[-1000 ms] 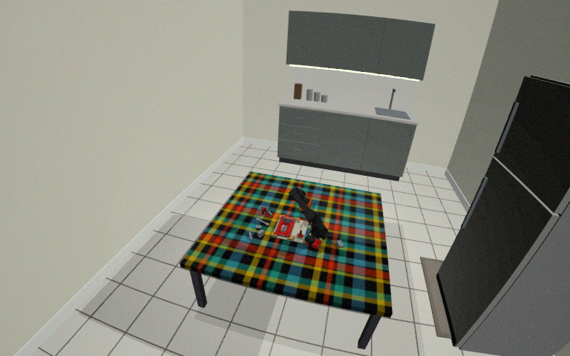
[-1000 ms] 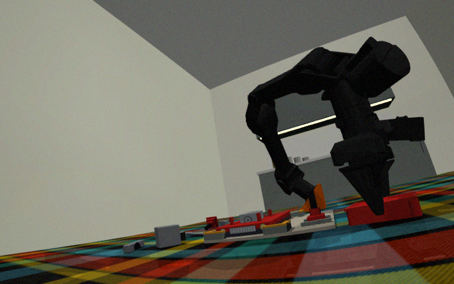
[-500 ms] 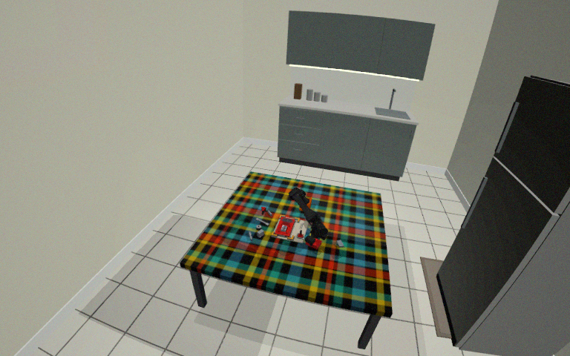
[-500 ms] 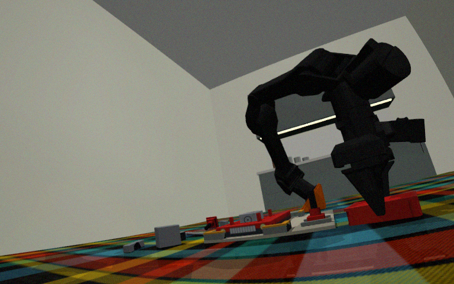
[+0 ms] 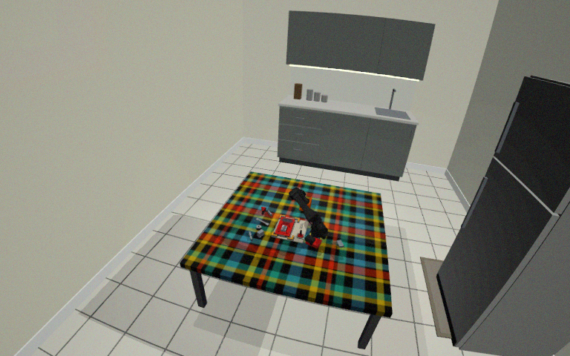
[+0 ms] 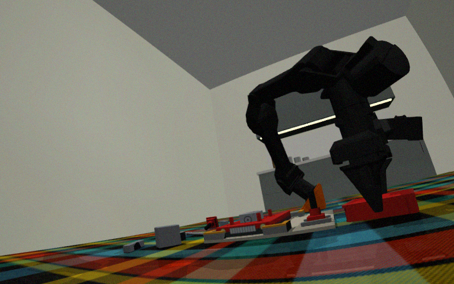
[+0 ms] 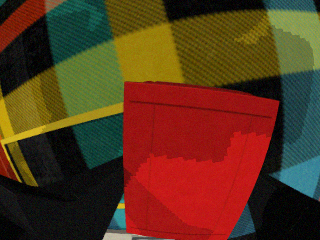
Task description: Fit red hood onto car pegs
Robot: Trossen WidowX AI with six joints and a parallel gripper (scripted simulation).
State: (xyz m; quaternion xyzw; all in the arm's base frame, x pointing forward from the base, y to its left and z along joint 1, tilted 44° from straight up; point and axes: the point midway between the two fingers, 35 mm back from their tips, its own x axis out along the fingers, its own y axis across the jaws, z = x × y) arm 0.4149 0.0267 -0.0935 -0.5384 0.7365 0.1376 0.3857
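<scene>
The grey engine block lies 9 cm behind my gripper tip, 22 cm to the right of it and 1 cm above it. Round my gripper tip: white jig plate: 12 cm behind, 19 cm to the right; then red hood: 1 cm above.
</scene>
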